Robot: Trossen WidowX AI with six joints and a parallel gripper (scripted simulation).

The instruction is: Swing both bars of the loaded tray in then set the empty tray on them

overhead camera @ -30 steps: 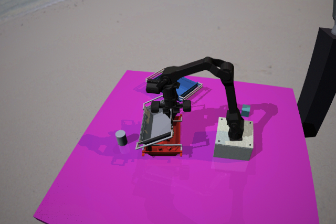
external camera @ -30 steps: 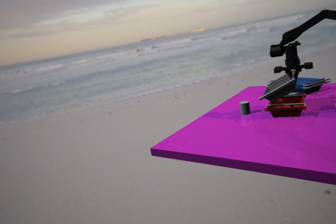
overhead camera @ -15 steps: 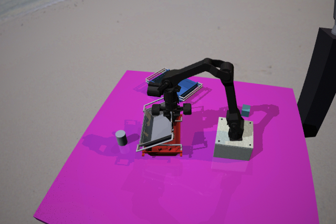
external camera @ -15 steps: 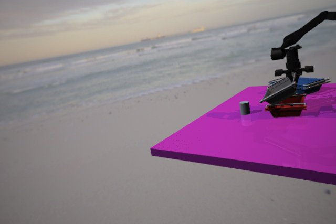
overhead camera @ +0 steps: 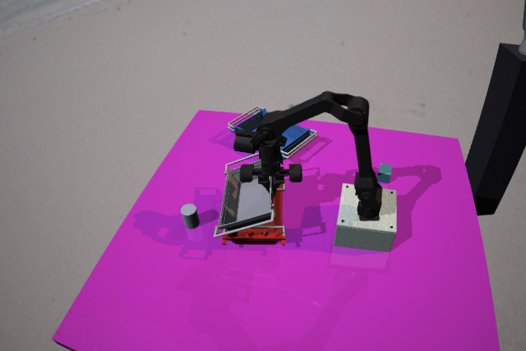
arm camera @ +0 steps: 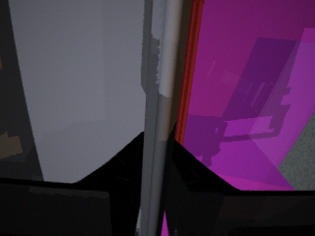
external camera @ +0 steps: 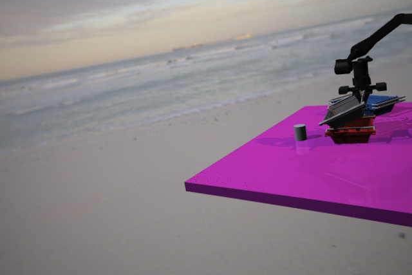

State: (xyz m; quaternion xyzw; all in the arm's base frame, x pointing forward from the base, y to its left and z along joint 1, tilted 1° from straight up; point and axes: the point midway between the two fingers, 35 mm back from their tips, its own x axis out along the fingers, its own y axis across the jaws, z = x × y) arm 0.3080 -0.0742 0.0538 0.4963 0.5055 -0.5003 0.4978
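My gripper tip is 8 cm short of the grey tray. From my gripper tip the other things lie so: grey cylinder: 28 cm ahead, 2 cm to the left, 10 cm below.
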